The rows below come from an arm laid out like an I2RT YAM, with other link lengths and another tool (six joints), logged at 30 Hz.
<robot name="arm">
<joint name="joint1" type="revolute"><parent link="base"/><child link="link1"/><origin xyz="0 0 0.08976" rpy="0 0 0"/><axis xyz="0 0 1"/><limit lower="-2.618" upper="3.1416"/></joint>
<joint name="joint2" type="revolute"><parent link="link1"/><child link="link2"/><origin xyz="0.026 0.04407 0.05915" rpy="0 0 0"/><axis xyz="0 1 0"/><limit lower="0" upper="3.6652"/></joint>
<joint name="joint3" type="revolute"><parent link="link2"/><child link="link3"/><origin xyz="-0.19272 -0.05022 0" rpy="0 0 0"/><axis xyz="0 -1 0"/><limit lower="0" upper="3.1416"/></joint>
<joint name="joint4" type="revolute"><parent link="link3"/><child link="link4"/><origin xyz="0.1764 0.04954 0.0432" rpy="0 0 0"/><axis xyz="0 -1 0"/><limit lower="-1.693" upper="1.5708"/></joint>
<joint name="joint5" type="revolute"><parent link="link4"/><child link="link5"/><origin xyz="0.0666 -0.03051 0.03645" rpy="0 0 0"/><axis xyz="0 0 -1"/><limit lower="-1.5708" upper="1.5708"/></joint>
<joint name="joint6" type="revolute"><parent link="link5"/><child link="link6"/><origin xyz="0.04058 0 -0.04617" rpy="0 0 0"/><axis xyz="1 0 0"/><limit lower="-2.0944" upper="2.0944"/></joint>
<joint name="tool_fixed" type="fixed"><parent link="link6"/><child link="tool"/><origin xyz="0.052 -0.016 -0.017" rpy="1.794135 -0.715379 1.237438"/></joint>
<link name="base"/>
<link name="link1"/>
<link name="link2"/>
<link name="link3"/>
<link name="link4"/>
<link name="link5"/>
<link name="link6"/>
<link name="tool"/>
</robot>
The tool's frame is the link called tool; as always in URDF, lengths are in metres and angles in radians.
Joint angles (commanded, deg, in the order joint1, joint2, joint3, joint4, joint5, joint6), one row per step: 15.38 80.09 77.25 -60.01 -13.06 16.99; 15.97 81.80 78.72 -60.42 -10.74 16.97; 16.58 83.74 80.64 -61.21 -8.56 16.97; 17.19 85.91 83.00 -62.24 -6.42 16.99; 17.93 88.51 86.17 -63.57 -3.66 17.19; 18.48 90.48 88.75 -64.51 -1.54 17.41; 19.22 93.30 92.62 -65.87 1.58 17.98; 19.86 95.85 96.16 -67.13 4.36 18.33; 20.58 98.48 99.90 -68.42 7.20 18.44; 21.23 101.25 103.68 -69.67 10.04 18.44; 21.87 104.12 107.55 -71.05 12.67 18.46; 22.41 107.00 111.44 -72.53 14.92 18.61; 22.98 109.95 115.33 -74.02 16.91 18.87; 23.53 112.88 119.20 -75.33 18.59 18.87; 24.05 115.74 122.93 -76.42 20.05 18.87; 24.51 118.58 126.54 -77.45 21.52 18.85; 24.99 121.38 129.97 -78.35 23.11 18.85
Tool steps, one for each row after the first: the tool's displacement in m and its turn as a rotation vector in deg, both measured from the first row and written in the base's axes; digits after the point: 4 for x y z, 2 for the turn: 0.0043 -0.0004 -0.0007 -2.18 0.06 -0.44; 0.0086 -0.0003 -0.0007 -4.28 0.29 -0.79; 0.0134 0.0000 -0.0001 -6.37 0.53 -1.10; 0.0196 0.0005 0.0017 -8.92 0.55 -1.70; 0.0248 0.0011 0.0036 -10.78 0.31 -2.24; 0.0325 0.0020 0.0068 -13.35 -0.20 -3.33; 0.0394 0.0028 0.0096 -15.70 -0.75 -4.17; 0.0464 0.0041 0.0127 -18.14 -1.50 -4.75; 0.0538 0.0054 0.0151 -20.65 -2.24 -5.29; 0.0608 0.0071 0.0170 -23.02 -2.81 -5.73; 0.0674 0.0089 0.0183 -25.06 -3.19 -6.19; 0.0736 0.0115 0.0188 -26.86 -3.43 -6.59; 0.0799 0.0145 0.0189 -28.43 -3.79 -6.67; 0.0862 0.0179 0.0184 -29.75 -4.21 -6.72; 0.0922 0.0210 0.0172 -31.10 -4.60 -6.80; 0.0980 0.0241 0.0154 -32.54 -5.05 -6.93
